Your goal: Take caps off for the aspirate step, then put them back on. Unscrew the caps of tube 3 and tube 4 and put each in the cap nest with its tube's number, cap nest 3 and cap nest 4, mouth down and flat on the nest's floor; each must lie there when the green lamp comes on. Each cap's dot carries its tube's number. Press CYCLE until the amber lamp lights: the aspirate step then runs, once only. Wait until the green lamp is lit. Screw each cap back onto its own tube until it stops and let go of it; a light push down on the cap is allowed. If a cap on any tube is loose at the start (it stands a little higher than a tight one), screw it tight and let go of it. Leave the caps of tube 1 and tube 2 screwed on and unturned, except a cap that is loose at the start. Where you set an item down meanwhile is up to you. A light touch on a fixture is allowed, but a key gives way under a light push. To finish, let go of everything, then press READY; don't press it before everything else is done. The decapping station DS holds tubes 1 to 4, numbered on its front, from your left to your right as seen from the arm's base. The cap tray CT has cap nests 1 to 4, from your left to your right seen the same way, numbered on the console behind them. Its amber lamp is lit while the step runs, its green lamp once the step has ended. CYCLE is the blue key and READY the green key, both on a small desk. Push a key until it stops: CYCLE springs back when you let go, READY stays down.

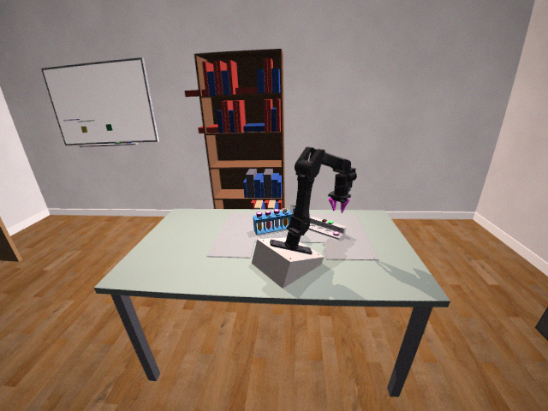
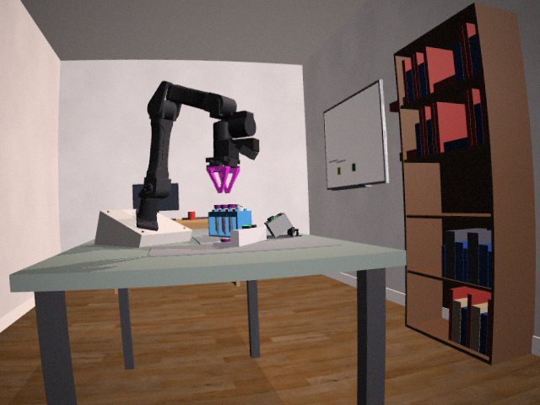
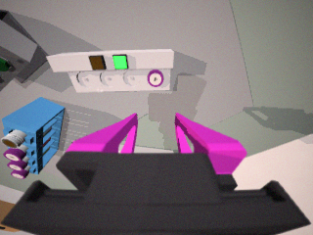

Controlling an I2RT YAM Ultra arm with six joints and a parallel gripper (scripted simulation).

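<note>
The purple cap lies 15 cm below my hand. The rest, counted from my hand: grey key desk (24 cm ahead, 18 cm to the left, 11 cm below); then blue cycle key (23 cm ahead, 20 cm to the left, 9 cm below); then green ready key (21 cm ahead, 16 cm to the left, 9 cm below).
</note>
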